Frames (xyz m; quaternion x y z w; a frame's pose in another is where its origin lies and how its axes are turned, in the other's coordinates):
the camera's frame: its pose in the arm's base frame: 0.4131 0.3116 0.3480 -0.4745 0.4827 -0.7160 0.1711
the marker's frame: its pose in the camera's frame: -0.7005 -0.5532 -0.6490 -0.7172 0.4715 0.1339 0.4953
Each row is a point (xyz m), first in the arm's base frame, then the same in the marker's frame.
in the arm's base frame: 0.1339 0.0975 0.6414
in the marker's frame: -0.0238 -1.2734 0.4407
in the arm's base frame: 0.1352 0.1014 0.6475
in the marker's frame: -0.0196 -1.2725 0.4347
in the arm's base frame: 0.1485 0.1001 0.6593
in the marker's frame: -0.0212 -1.2796 0.4184
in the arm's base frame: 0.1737 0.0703 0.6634
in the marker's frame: -0.0432 -1.3104 0.4081
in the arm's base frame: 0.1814 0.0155 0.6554
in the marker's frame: -0.0672 -1.3576 0.4262
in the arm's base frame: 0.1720 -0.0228 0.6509
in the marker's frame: -0.0730 -1.3897 0.4487
